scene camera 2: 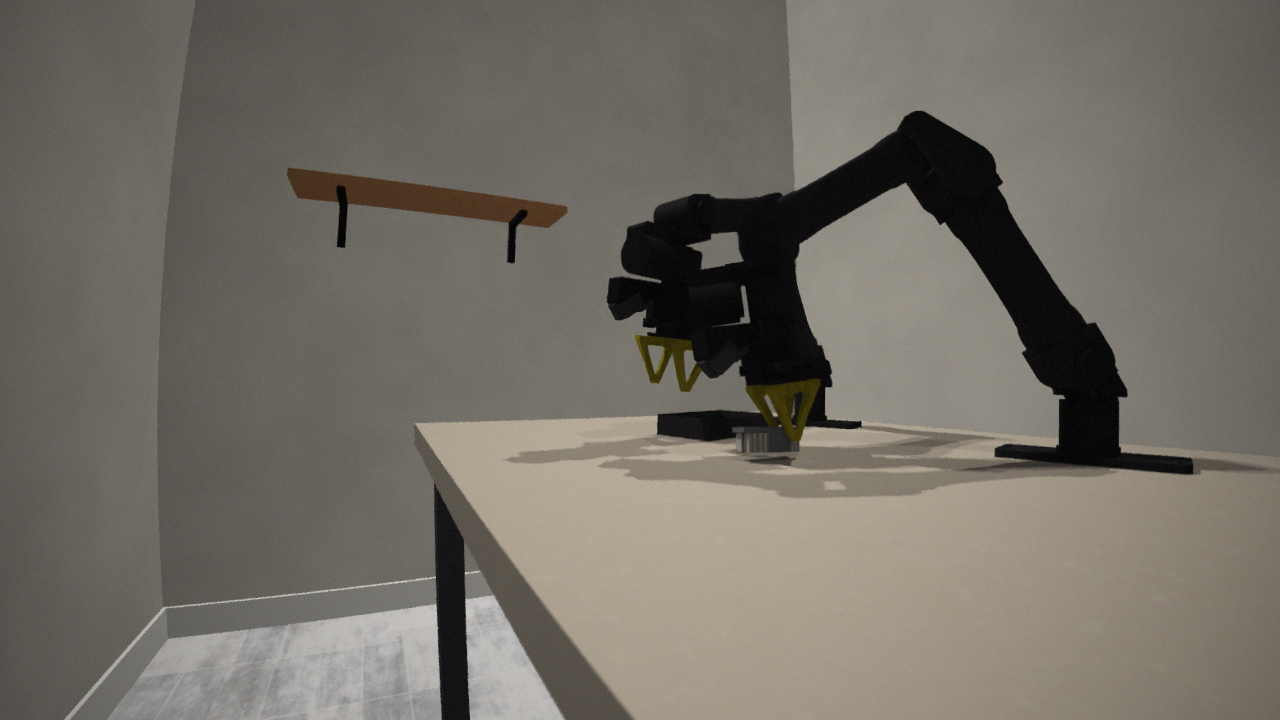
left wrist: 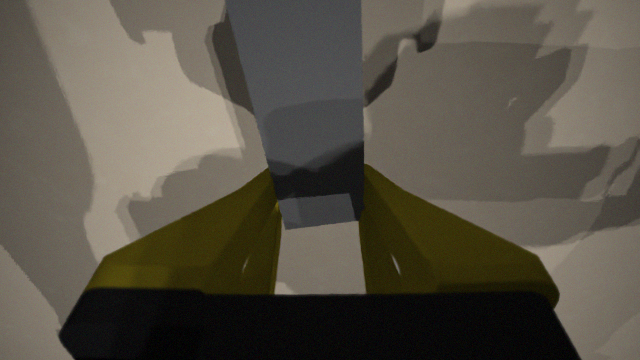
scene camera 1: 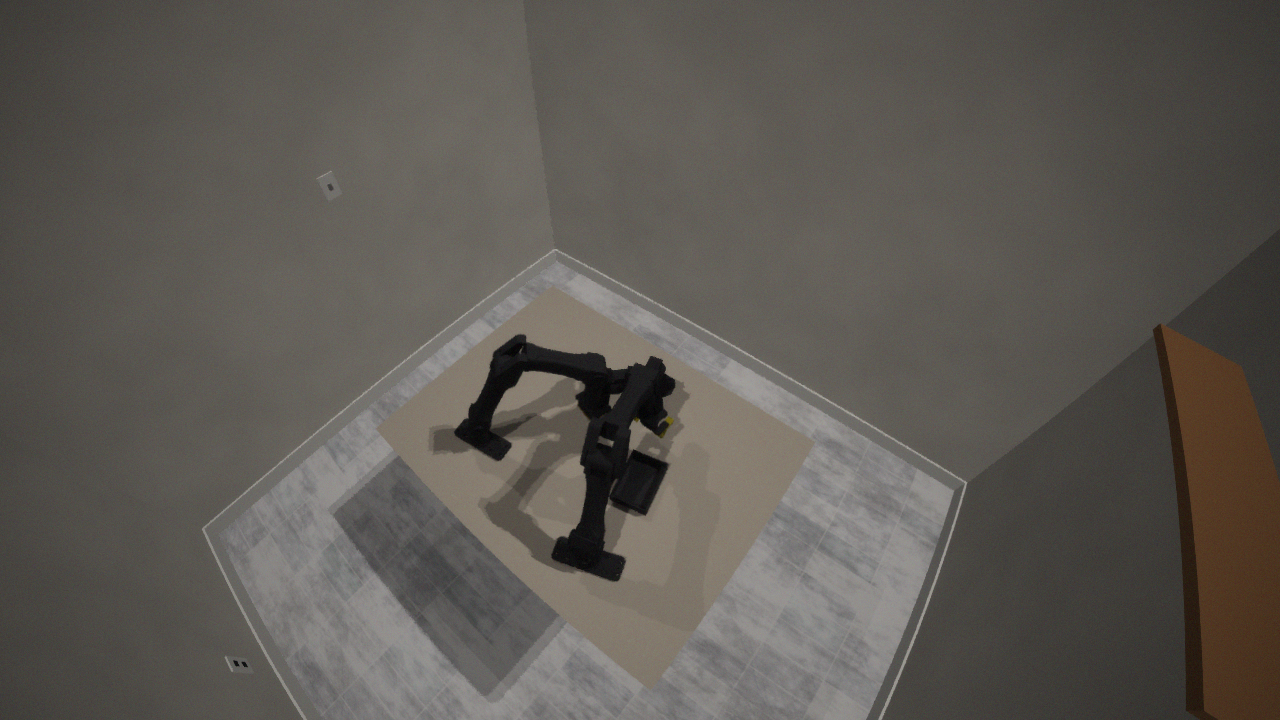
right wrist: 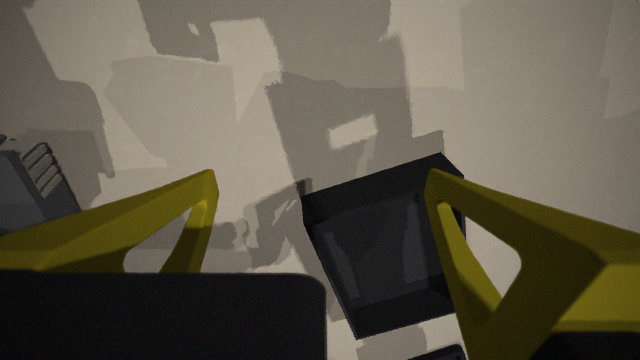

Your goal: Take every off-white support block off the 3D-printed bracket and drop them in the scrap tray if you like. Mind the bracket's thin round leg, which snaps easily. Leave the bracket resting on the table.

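The slate-grey bracket [scene camera 2: 780,438] [left wrist: 310,65] [right wrist: 15,195] is held low at the table by my left gripper [scene camera 2: 794,438] [left wrist: 320,179], which is shut on its end. An off-white ribbed support block [scene camera 2: 756,443] [right wrist: 44,170] sits against the bracket, below its top plate. The thin round leg cannot be made out. My right gripper [scene camera 2: 671,385] [right wrist: 321,180] is open and empty, above the table, left of the bracket in scene camera 2. The black scrap tray [scene camera 1: 640,483] [scene camera 2: 702,424] [right wrist: 380,250] shows no blocks inside. In scene camera 1 the arms hide the bracket.
Both black arms reach over the beige table [scene camera 1: 751,447] [scene camera 2: 805,582], with their wrists close together. The tray stands near the base of the right arm [scene camera 1: 595,501]. A wooden shelf [scene camera 1: 1221,528] [scene camera 2: 420,195] is on the wall, away from the table.
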